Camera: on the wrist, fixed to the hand. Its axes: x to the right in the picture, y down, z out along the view.
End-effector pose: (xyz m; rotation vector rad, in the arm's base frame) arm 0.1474 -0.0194 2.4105 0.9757 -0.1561 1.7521
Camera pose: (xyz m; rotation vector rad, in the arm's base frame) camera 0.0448 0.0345 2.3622 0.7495 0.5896 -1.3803
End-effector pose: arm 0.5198 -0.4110 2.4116 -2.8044 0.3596 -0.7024
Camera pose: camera 0.4694 -0.4787 2.5045 0.6092 2.7645 -0.5123
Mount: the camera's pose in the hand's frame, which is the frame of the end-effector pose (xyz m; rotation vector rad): 0.0164 0.0473 -0.1151 0.1741 -0.9621 -2.9295
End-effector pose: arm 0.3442 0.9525 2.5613 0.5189 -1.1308 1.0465
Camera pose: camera 0.3586 1.0718 2.5250 1.7850 0.0497 -1.8212
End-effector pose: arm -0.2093 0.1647 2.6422 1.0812 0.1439 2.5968
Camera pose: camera -0.3135 0.1291 2.5819 0.5344 0.7582 -0.5245
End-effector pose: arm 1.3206 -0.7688 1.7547 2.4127 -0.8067 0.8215
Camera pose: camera 1.2556 -0.7420 1.8586 1.1726 2.2115 -1.3480
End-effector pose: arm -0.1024 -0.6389 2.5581 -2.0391 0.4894 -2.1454
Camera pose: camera -0.2232 -0.6728 2.5549 0.9107 1.6342 -0.2703
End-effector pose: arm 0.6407 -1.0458 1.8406 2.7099 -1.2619 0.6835
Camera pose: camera 0.5731 -1.0599 1.9454 1.4910 2.5436 -0.8656
